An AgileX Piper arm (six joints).
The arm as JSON. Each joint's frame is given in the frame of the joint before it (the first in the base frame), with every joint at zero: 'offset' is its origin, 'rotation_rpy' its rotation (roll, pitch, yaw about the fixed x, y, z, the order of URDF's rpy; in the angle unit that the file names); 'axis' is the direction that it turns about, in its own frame. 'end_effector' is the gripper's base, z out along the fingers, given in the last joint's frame.
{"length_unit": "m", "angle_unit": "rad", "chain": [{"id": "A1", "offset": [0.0, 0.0, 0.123], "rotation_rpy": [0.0, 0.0, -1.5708], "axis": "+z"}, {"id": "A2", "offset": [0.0, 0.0, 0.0], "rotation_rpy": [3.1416, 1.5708, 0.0], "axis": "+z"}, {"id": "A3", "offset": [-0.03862, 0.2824, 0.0], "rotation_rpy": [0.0, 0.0, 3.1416], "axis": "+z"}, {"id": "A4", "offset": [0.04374, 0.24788, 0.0], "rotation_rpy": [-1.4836, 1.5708, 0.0], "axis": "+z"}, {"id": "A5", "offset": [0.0, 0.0, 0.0], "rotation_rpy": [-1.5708, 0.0, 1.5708], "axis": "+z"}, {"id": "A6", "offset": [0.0, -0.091, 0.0], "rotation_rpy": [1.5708, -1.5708, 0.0], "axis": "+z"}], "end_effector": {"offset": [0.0, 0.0, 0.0], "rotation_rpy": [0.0, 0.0, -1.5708]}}
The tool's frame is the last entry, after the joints.
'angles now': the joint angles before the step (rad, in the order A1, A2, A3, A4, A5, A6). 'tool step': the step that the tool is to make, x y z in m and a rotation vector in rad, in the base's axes. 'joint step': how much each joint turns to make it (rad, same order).
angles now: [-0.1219 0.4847 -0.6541 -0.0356 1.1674 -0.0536]
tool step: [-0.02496 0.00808 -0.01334 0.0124 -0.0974 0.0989]
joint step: [0.0929 -0.1631 0.0735 0.0205 -0.0066 0.0002]
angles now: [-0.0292 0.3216 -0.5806 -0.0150 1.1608 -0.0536]
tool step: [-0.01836 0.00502 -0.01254 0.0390 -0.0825 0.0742]
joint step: [0.0585 -0.1347 0.0564 0.0420 -0.0041 0.0000]
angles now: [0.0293 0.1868 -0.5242 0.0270 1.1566 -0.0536]
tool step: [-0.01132 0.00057 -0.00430 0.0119 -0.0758 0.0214]
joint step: [0.0174 -0.0880 0.0208 0.0098 -0.0091 0.0001]
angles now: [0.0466 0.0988 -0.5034 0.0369 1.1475 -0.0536]
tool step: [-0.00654 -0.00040 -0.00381 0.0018 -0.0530 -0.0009]
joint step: [-0.0001 -0.0589 0.0169 -0.0010 -0.0110 0.0000]
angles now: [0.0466 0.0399 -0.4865 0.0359 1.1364 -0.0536]
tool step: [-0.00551 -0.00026 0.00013 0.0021 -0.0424 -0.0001]
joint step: [0.0000 -0.0391 -0.0001 0.0000 -0.0032 0.0001]
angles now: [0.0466 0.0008 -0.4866 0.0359 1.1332 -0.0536]
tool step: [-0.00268 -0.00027 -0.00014 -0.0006 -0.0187 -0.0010]
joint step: [0.0000 -0.0186 0.0000 -0.0018 0.0000 0.0000]
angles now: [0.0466 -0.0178 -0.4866 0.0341 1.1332 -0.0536]
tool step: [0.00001 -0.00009 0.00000 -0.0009 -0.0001 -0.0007]
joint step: [-0.0001 0.0000 0.0000 -0.0011 -0.0001 0.0000]
